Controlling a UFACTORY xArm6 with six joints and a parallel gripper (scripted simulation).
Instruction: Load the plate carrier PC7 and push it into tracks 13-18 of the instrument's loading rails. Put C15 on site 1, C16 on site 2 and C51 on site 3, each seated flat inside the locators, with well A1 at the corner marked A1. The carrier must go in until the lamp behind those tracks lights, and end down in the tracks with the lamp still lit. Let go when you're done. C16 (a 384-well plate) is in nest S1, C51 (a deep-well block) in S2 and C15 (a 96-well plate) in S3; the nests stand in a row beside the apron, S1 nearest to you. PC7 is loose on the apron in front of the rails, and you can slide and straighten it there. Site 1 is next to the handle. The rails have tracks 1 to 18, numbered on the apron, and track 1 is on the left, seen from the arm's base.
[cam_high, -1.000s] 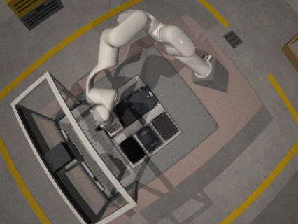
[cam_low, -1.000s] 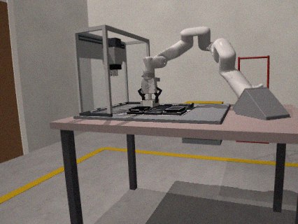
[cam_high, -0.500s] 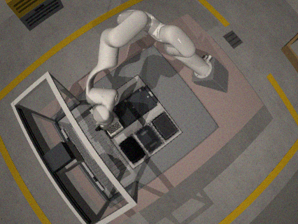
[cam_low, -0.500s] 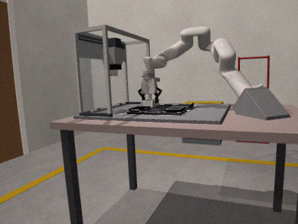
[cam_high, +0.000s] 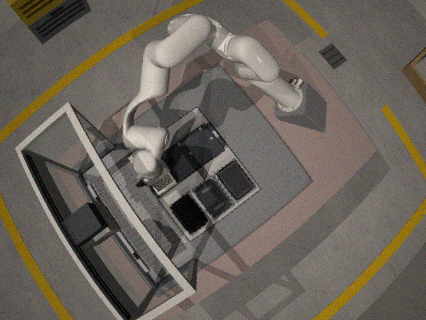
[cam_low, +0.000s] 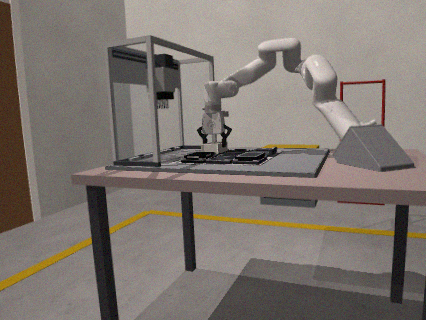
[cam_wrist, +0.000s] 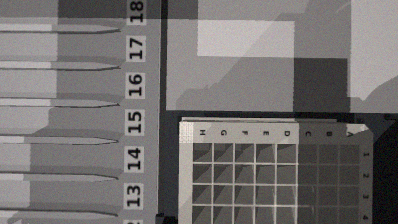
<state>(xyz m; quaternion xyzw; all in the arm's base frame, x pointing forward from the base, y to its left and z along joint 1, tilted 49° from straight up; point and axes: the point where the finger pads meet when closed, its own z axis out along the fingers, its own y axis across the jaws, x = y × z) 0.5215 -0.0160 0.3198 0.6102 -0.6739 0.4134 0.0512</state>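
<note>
The pale well plate is 10 mm below my hand. Also, from my hand: black 96-well plate: 180 mm to the left, 40 mm ahead, 20 mm below; then plate carrier PC7: 100 mm behind, 30 mm to the left, 30 mm below; then A1 mark: 160 mm to the left, 120 mm behind, 30 mm below.
</note>
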